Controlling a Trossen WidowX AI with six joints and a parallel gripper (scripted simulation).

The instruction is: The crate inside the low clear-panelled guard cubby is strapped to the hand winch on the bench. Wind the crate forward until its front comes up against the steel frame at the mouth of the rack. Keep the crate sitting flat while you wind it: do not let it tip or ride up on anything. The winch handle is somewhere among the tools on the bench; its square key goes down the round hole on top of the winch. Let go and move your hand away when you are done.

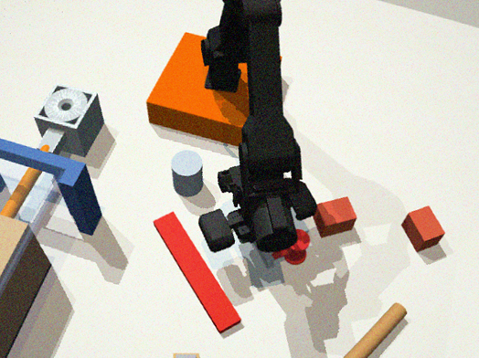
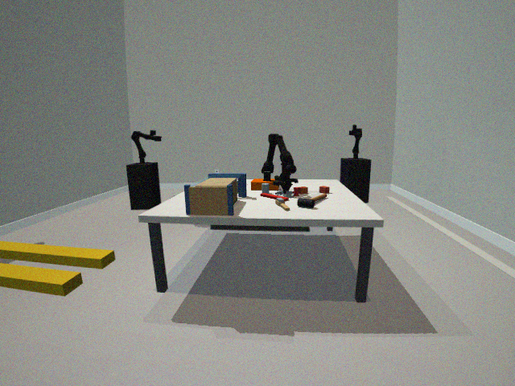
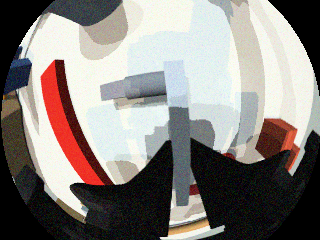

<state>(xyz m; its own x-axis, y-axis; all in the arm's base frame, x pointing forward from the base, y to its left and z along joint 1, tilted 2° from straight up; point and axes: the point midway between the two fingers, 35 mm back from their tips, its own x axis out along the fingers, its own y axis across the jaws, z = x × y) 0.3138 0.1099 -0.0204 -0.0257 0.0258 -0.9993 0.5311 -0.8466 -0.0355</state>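
My gripper tip is now 60 mm to the right of the red knob, 20 mm below it and 20 mm short of it. Also, from my gripper tip: brush: 300 mm ahead, 60 mm to the right, 10 mm above; then flat red bar: 90 mm to the right, 70 mm ahead; then winch handle: 10 mm to the left, 10 mm ahead, 10 mm above.
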